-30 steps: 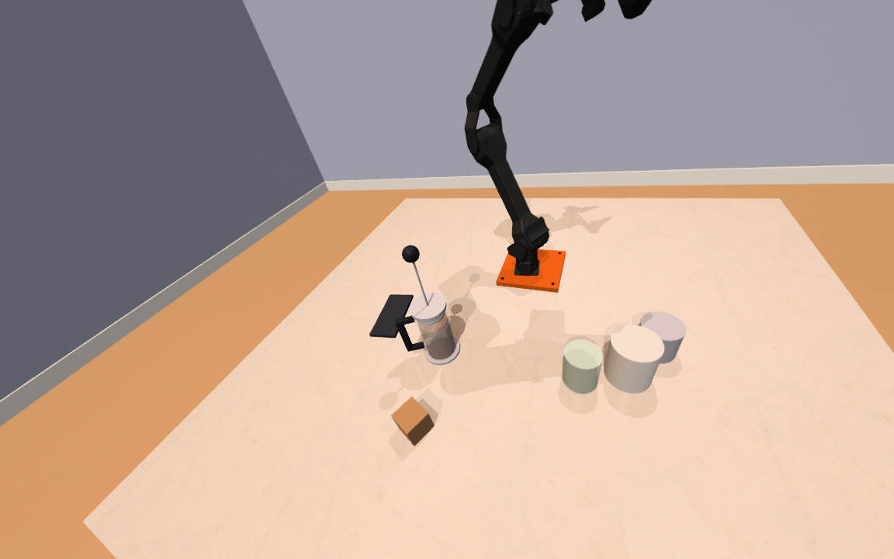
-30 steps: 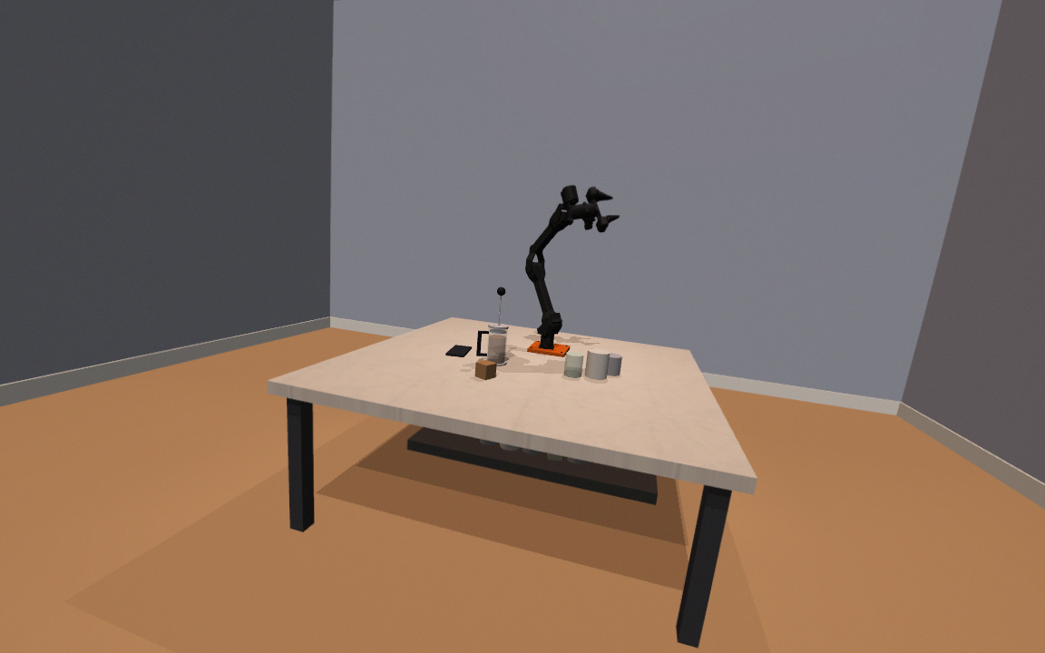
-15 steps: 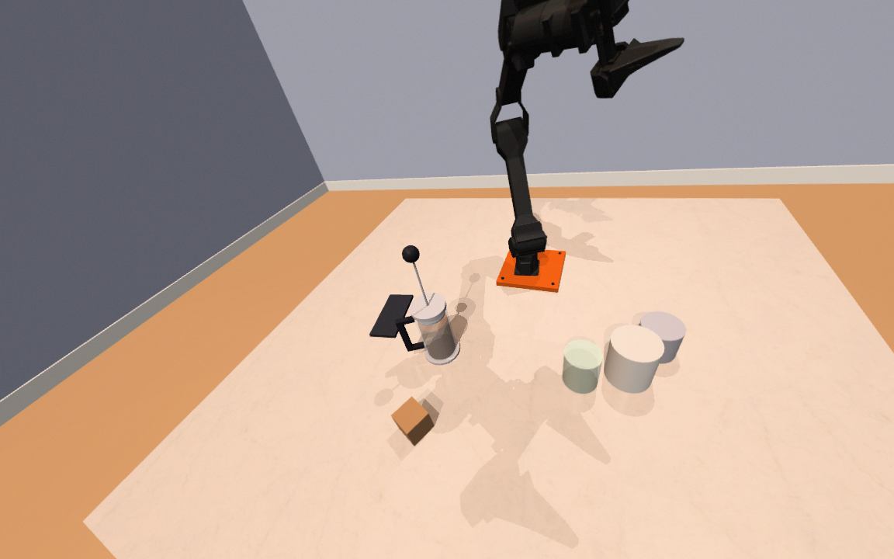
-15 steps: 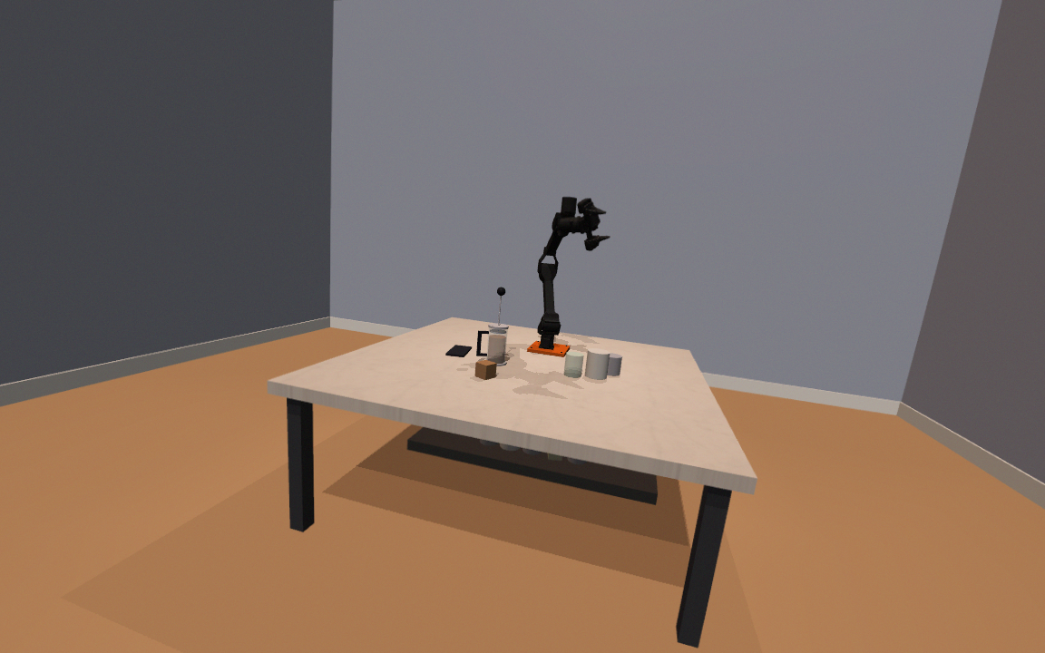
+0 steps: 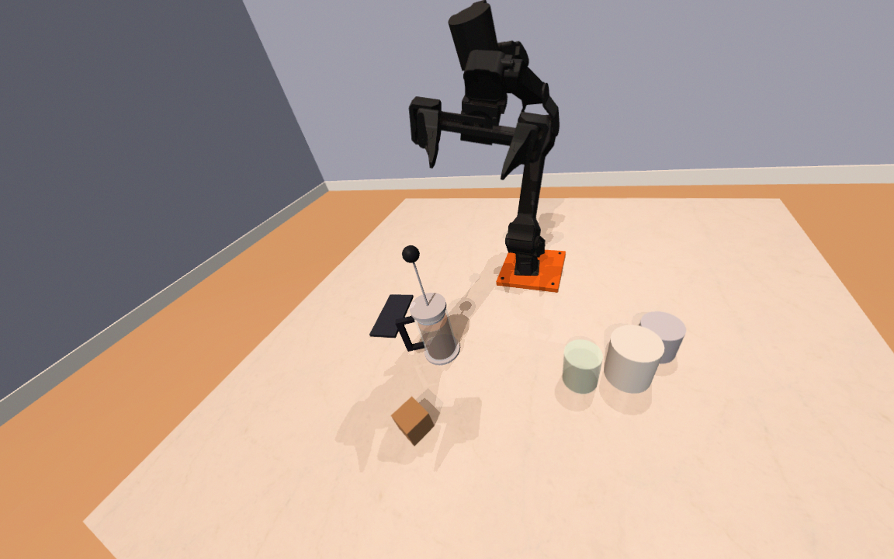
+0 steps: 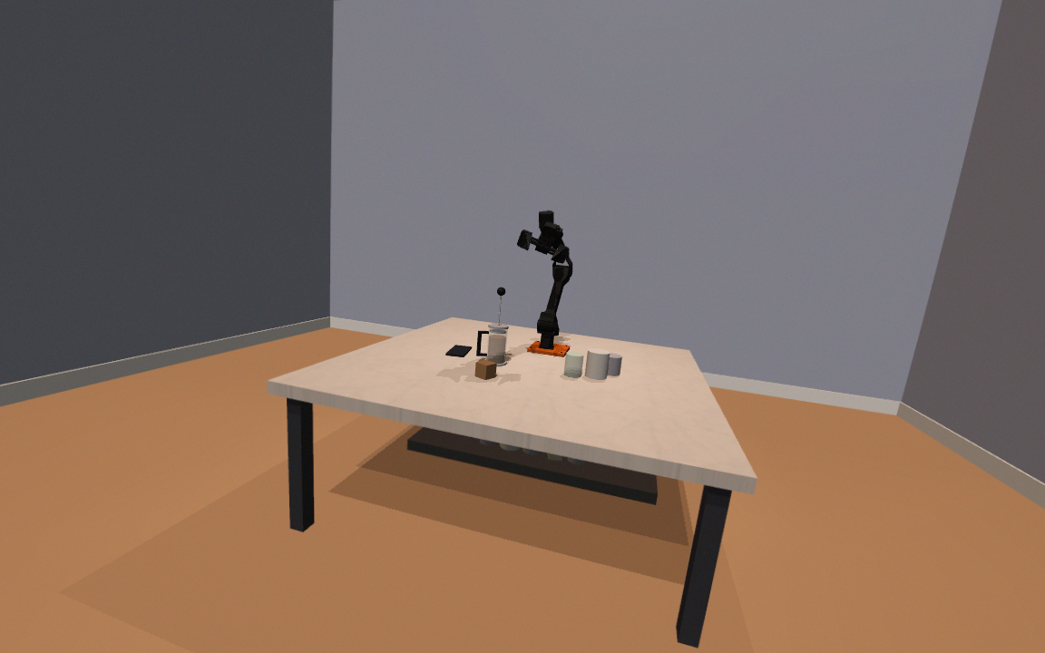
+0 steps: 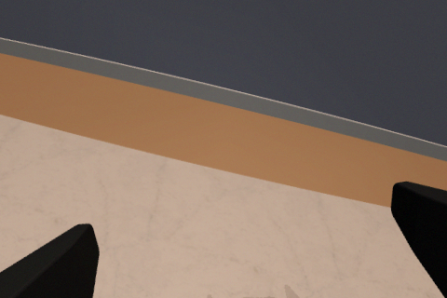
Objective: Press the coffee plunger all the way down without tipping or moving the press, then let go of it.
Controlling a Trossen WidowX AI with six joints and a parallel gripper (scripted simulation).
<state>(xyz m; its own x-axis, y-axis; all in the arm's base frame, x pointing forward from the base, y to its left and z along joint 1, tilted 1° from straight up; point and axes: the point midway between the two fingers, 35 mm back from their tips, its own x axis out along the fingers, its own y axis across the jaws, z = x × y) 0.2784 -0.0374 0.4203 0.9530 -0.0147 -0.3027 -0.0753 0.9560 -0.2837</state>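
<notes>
My gripper tip is now 2 cm past the glass coffee press, 15 cm to the left of it and 29 cm above it. The rest, counted from my gripper tip: black flat pad: 12 cm behind, 30 cm to the right, 42 cm below; brown cube: 15 cm ahead, 13 cm to the right, 40 cm below.
</notes>
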